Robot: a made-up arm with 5 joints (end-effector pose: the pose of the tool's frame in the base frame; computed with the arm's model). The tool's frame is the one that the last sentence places.
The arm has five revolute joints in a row. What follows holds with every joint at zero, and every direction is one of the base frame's. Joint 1 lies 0.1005 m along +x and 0.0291 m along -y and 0.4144 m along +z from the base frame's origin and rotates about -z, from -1.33 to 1.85 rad. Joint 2 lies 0.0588 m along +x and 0.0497 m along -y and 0.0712 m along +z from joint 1 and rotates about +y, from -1.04 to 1.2 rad. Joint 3 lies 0.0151 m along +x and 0.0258 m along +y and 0.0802 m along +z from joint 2 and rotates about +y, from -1.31 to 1.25 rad. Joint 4 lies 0.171 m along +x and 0.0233 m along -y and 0.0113 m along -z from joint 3 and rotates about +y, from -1.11 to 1.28 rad. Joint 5 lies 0.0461 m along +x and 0.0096 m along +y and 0.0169 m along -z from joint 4 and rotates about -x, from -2.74 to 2.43 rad. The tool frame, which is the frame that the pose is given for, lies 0.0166 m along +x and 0.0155 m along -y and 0.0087 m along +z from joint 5; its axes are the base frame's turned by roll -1.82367, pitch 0.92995 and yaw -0.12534 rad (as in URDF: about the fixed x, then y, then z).
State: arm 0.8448 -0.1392 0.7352 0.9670 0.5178
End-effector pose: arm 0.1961 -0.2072 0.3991 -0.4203 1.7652 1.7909
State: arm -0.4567 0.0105 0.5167 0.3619 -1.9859
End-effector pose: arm 0.3238 0.0368 0.3994 0.4517 0.7735 1.1770
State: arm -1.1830 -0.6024 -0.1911 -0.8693 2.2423
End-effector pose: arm 0.1799 0.1093 0.7376 -1.6787 0.5534 -1.3509
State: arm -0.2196 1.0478 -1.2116 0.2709 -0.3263
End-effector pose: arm 0.4709 -0.0028 0.5091 -1.3745 0.5401 1.0794
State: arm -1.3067 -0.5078 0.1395 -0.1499 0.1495
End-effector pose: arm 0.2167 0.2026 0.6399 -1.8662 -0.7999 1.0955
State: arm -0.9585 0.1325 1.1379 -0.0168 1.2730
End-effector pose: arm 0.2110 0.0694 0.3370 1.9283 -0.0761 -1.0074
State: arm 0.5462 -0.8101 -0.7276 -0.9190 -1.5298
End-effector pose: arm 0.0759 -0.0691 0.7868 -1.7620 -1.7906 -0.0790
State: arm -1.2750 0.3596 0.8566 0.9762 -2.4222
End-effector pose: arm 0.1559 0.0440 0.3597 0.0091 2.0219 0.6624
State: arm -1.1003 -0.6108 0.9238 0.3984 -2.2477
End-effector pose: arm 0.2263 0.1418 0.4295 0.5034 0.7510 1.7099
